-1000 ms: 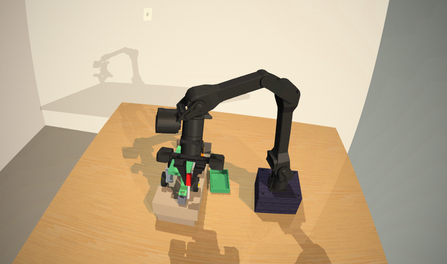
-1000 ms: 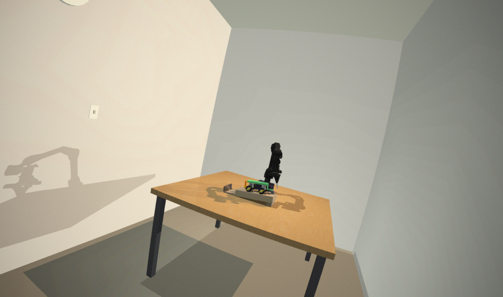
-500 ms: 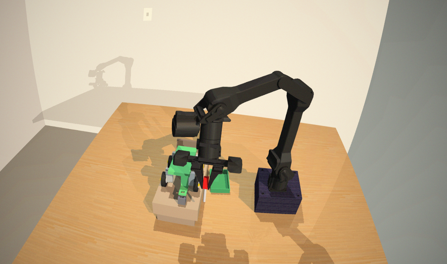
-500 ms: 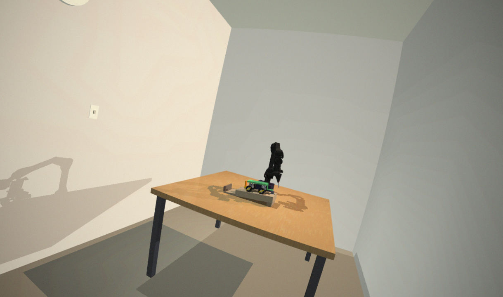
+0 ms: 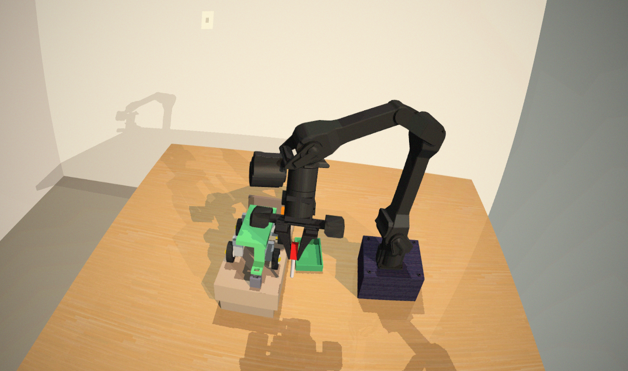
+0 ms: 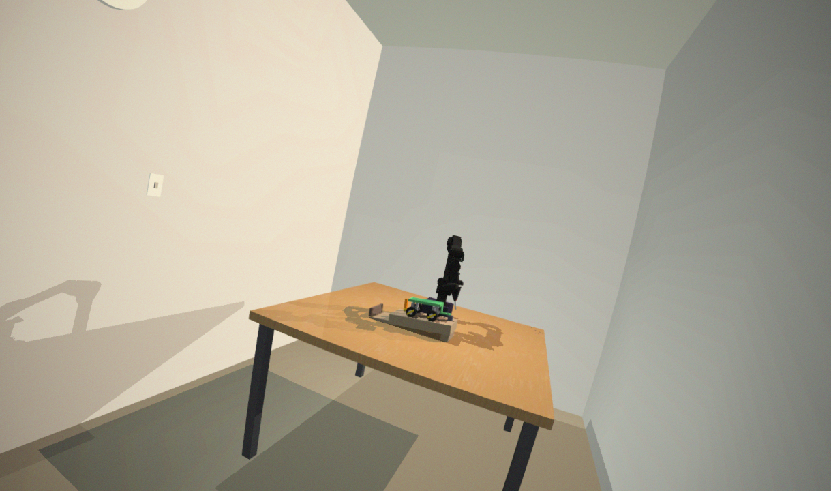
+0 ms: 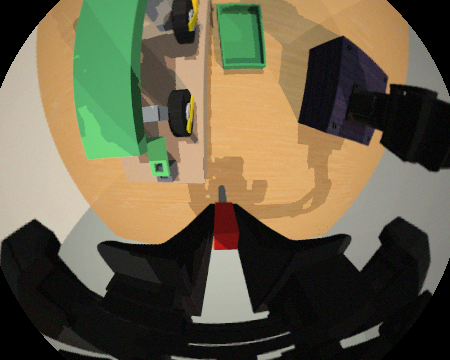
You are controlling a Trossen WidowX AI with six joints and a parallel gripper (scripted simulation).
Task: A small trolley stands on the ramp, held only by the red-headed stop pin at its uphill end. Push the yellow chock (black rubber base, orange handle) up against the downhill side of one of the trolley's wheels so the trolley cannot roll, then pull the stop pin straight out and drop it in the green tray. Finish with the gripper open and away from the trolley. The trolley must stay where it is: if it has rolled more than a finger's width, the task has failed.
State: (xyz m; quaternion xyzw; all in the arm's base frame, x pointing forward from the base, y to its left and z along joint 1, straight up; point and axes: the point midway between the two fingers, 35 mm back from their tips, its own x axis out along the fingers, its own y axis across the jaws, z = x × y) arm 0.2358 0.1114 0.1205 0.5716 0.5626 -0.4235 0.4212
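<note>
The green tray is 30 mm behind my gripper tip, 210 mm to the right of it and 180 mm below it. Also, from my gripper tip: yellow chock (50 mm ahead, 220 mm to the right, 90 mm below); then red-headed stop pin (right at my gripper tip); then green-topped trolley (100 mm ahead, 120 mm to the right, 60 mm below).
</note>
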